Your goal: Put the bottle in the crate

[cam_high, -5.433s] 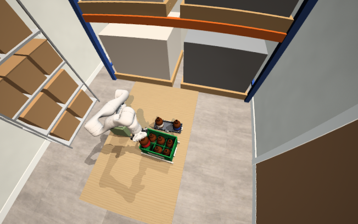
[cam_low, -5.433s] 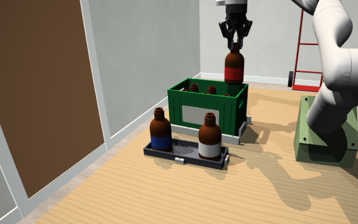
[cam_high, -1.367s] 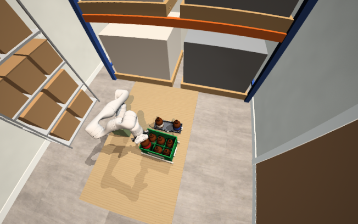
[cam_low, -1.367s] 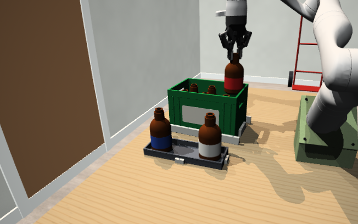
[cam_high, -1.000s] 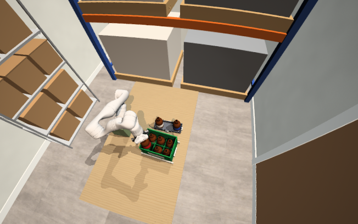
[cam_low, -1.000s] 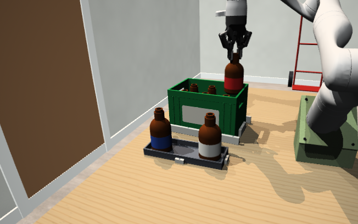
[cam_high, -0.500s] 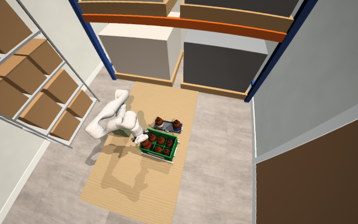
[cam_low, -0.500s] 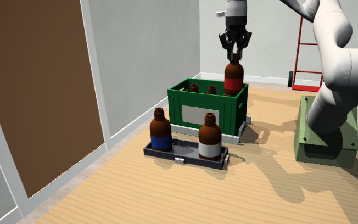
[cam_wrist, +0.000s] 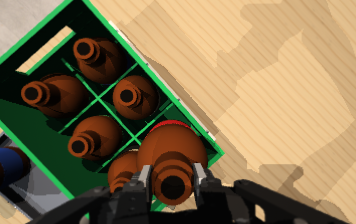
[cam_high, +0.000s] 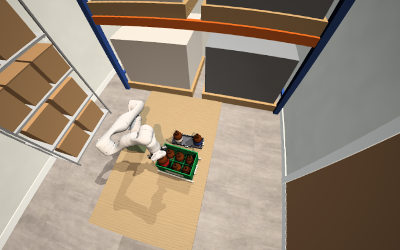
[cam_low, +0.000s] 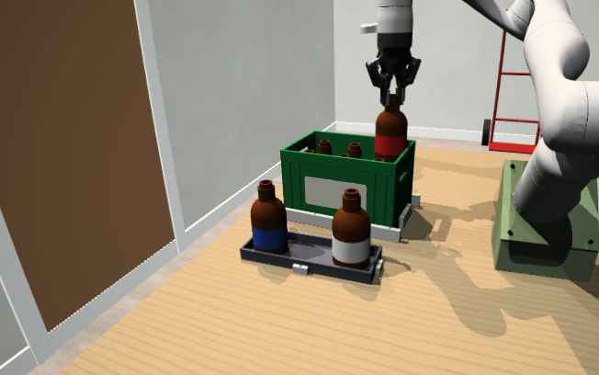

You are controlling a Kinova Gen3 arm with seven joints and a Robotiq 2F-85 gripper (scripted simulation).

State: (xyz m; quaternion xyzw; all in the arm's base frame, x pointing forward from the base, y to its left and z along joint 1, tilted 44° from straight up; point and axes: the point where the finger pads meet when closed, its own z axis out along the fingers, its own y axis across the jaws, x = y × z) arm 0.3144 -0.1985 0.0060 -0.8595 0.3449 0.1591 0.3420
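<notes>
Right now my hand is 20 cm above the green crate, 9 cm short of it and 4 cm to the right of it. Round my hand: dark tray: 27 cm to the left, 27 cm below, 11 cm ahead.
</notes>
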